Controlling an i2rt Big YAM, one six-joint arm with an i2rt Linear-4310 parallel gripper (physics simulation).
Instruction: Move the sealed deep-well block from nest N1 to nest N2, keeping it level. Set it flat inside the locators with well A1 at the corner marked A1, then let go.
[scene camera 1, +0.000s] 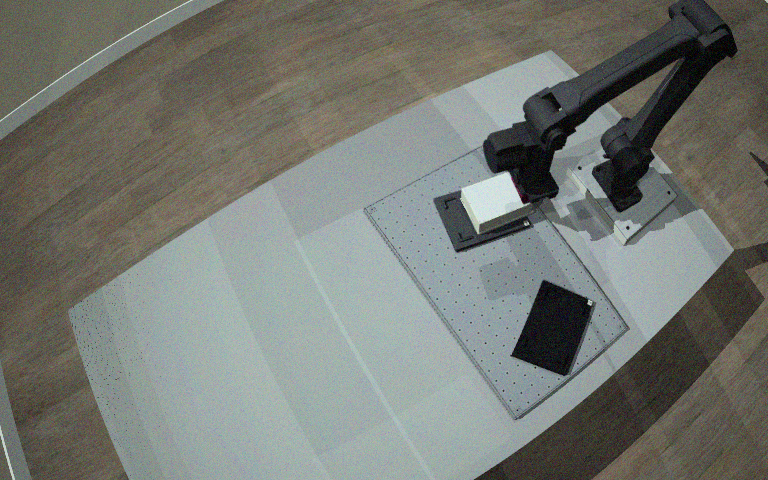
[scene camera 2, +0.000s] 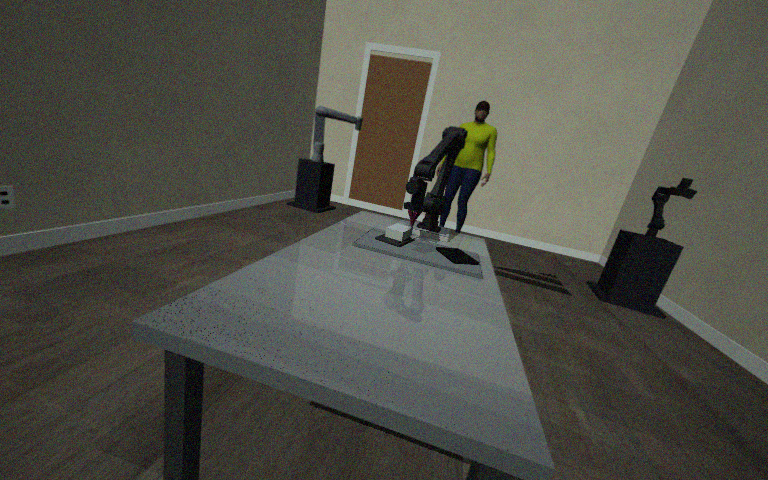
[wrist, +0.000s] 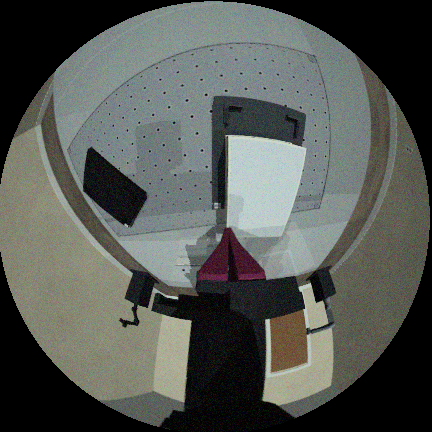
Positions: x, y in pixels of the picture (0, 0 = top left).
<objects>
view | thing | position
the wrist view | my gripper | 227, 230
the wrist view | deep-well block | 262, 175
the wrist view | perforated grey plate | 157, 128
</objects>
